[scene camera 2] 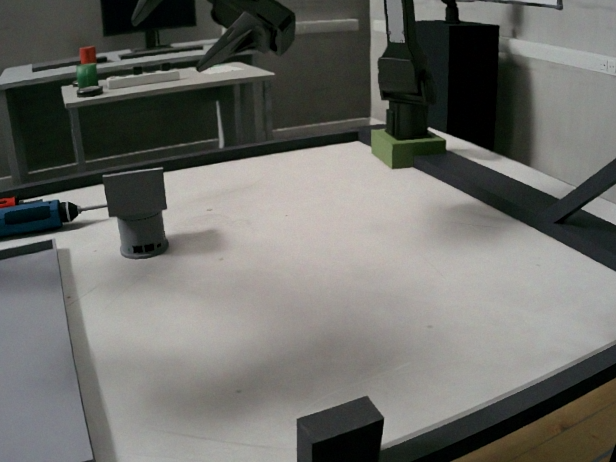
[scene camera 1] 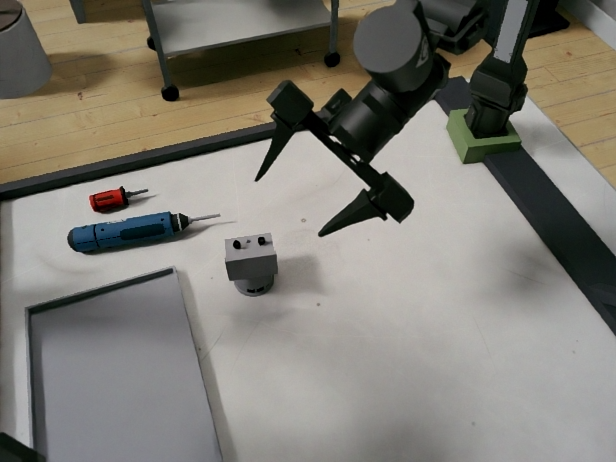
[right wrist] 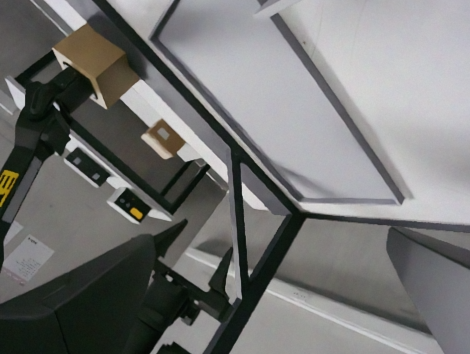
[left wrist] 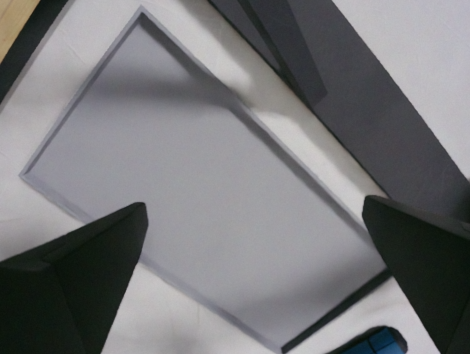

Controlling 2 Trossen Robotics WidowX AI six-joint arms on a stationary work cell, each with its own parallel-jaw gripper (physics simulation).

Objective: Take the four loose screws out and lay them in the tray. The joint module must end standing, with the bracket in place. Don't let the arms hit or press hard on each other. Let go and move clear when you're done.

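Places are measured from the left arm's base along level axes (x ahead, y left, z up), in metres.
Pixels of known places: left gripper, fingertip midpoint: (right wrist: pixel 209 233) (left wrist: pixel 255 209); right gripper, fingertip midpoint: (scene camera 2: pixel 164 46) (scene camera 1: pixel 287 208) (right wrist: pixel 269 241); left arm's base, link origin: (right wrist: pixel 81 81); right arm's base, link origin: (scene camera 2: pixel 408 134) (scene camera 1: pixel 485 125).
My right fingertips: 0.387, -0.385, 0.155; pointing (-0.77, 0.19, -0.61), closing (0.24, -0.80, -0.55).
Note:
For each thing: its top centre in the pictures, then the offset to it from my right fingertips, as dx, dy, dz.
- joint module, top centre: (scene camera 2: pixel 137 200) (scene camera 1: pixel 250 255) +0.004, +0.089, -0.188
- grey tray, top centre: (left wrist: pixel 229 226) (scene camera 1: pixel 120 419) (right wrist: pixel 270 118) -0.261, +0.045, -0.236
- blue powered screwdriver, top centre: (scene camera 2: pixel 30 204) (scene camera 1: pixel 143 220) -0.061, +0.273, -0.211
- short red screwdriver, top centre: (scene camera 2: pixel 12 197) (scene camera 1: pixel 117 191) -0.052, +0.365, -0.222
- green base block, top centre: (scene camera 2: pixel 408 134) (scene camera 1: pixel 485 125) +0.509, +0.010, -0.208
The joint module (scene camera 1: pixel 255 286) (scene camera 2: pixel 142 234) stands upright, a grey round body with dark slots near its foot. A grey boxy part, apparently the bracket (scene camera 1: pixel 251 267) (scene camera 2: pixel 135 192), sits on top. Two black screw heads (scene camera 1: pixel 237 244) (scene camera 1: pixel 261 241) show on its top; other screws cannot be made out. The grey tray (scene camera 1: pixel 120 380) (scene camera 2: pixel 35 350) (left wrist: pixel 215 190) (right wrist: pixel 280 100) shows no screws in it. My right gripper (scene camera 1: pixel 288 207) (scene camera 2: pixel 166 46) (right wrist: pixel 269 241) is open and empty, raised behind the module. My left gripper (left wrist: pixel 255 209) (right wrist: pixel 209 233) is open and empty above the tray.
A blue powered screwdriver (scene camera 1: pixel 135 232) (scene camera 2: pixel 30 217) (left wrist: pixel 375 345) lies beyond the tray, its bit pointing toward the module's side. A short red screwdriver (scene camera 1: pixel 107 200) (scene camera 2: pixel 7 202) lies behind it. A dark frame bar (scene camera 1: pixel 540 220) runs beside the green base block (scene camera 1: pixel 480 150).

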